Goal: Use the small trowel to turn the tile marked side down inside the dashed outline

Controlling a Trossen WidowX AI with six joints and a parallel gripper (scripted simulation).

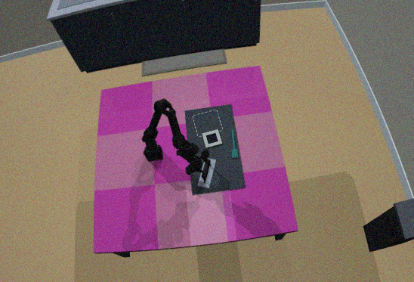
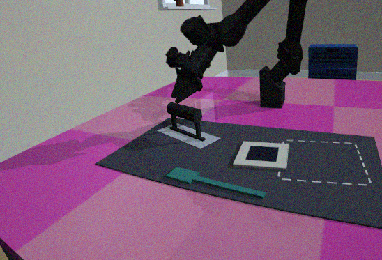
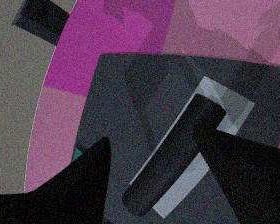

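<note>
My gripper tip is now 200 mm to the right of the dark mat, 130 mm above it and 70 mm short of it. The rest, counted from my gripper tip: teal trowel (200 mm ahead, 170 mm to the left, 100 mm below); tile (260 mm to the left, 100 mm below, 70 mm ahead).
</note>
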